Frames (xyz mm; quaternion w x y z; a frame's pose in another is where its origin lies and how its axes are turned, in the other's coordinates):
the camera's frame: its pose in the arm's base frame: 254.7 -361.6 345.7 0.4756 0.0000 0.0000 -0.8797
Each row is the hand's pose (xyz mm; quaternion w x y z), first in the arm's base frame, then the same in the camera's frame.
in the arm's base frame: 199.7 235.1 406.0 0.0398 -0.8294 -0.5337 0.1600
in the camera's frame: -469.1 -372.8 60.3 0.1218 -0.0750 0.9835 -0.1111
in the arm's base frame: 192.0 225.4 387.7 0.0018 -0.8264 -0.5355 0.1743
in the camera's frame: -456.8 -373.9 42.0 0.1525 -0.0780 0.9816 -0.0845
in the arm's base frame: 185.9 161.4 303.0 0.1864 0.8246 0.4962 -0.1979
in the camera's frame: -399.9 -344.0 -42.7 0.2627 -0.0443 0.9613 0.0698
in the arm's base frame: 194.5 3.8 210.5 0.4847 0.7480 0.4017 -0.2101
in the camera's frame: -272.8 -250.5 -135.2 0.4153 0.0024 0.8491 0.3265
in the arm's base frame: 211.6 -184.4 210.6 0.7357 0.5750 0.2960 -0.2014
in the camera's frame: -124.7 -133.1 -135.1 0.5270 0.0131 0.6466 0.5514
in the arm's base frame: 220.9 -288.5 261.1 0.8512 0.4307 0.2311 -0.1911
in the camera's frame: -42.7 -68.3 -84.6 0.5729 0.0015 0.4888 0.6579
